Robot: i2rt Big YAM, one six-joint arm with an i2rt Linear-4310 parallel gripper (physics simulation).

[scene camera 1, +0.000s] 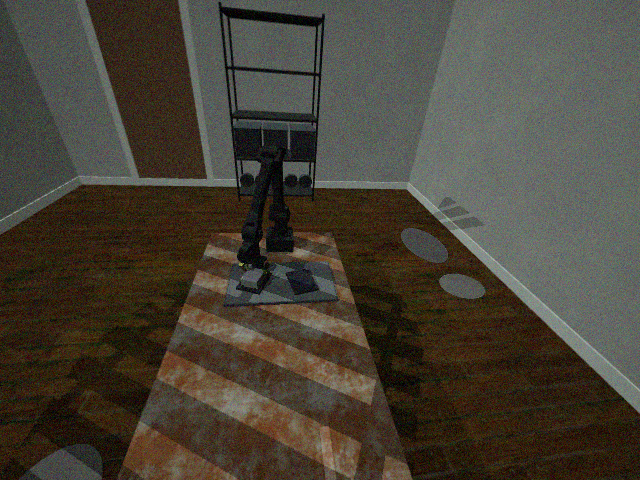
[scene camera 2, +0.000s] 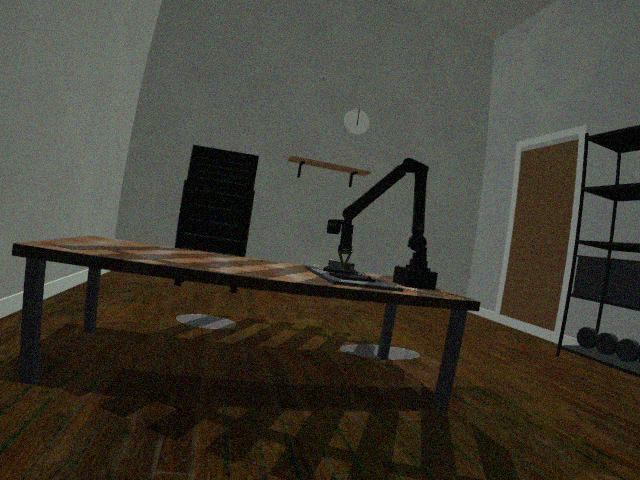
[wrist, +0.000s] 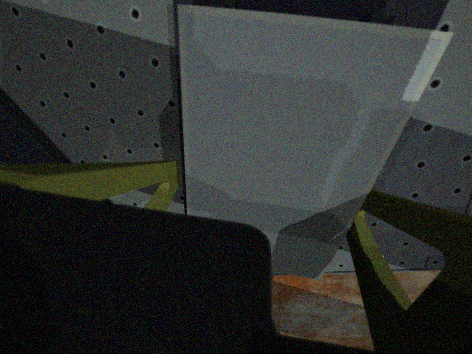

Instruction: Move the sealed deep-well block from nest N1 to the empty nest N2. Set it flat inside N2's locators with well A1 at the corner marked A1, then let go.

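Seen in the pictures: gripper, fingertip midpoint: [scene camera 1: 256, 274] [scene camera 2: 343, 265] [wrist: 259, 182]; arm's base, origin of the base link: [scene camera 1: 281, 232] [scene camera 2: 417, 269].
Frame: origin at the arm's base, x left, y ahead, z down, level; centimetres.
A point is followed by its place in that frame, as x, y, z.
The sealed deep-well block [scene camera 1: 253, 278] @(-10.0, 40.1, 1.6) [wrist: 280, 125] @(-10.9, 38.6, 1.6), pale grey on top, sits in the dark nest N1 [scene camera 1: 250, 290] @(-11.1, 43.8, 5.9) [wrist: 320, 9] @(-13.1, 42.3, 5.8) on the left of the board in scene camera 1. My gripper [scene camera 1: 254, 267] @(-9.5, 34.8, 3.6) [scene camera 2: 344, 260] @(-9.5, 34.8, 3.6) [wrist: 259, 182] @(-9.5, 34.8, 3.6) is open and low at the block. In the wrist view its yellow-green fingers stand on either side of the block's near end, with nothing gripped. The dark, empty nest N2 [scene camera 1: 302, 281] @(13.4, 36.7, 5.8) lies to the right of N1 in scene camera 1, turned at an angle. The A1 marks cannot be read. The gripper's body hides the lower left of the wrist view.
Both nests are on a grey perforated board [scene camera 1: 330, 294] @(27.1, 44.3, 7.0) [wrist: 100, 75] @(0.3, 41.8, 7.0) on the striped table [scene camera 1: 258, 387] @(-1.0, 88.5, 8.3) [scene camera 2: 155, 253] @(10.7, 120.3, 8.3). The arm's base [scene camera 1: 279, 241] @(-0.3, 8.2, 0.9) [scene camera 2: 415, 277] @(7.6, 3.9, 3.4) stands behind the board. A black shelf unit [scene camera 1: 275, 116] stands far beyond the table.
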